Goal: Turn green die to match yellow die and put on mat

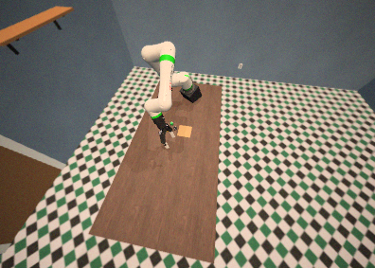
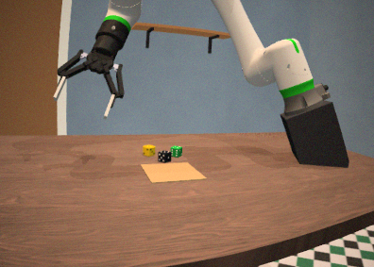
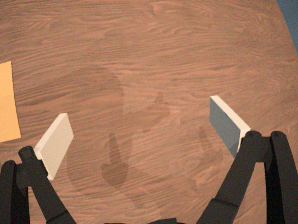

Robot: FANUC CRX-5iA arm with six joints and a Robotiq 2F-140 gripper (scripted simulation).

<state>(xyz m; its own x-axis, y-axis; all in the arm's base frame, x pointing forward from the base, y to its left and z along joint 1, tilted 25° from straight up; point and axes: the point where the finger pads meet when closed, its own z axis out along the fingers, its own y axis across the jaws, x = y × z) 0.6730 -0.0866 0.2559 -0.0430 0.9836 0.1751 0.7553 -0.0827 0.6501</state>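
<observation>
The green die lies 310 mm behind my hand, 30 mm to the right of it and 150 mm below it. Round my hand: yellow die: 230 mm behind, 60 mm to the right, 150 mm below; black die: 250 mm behind, 20 mm to the left, 150 mm below; mat: 220 mm behind, 120 mm to the left, 170 mm below.
</observation>
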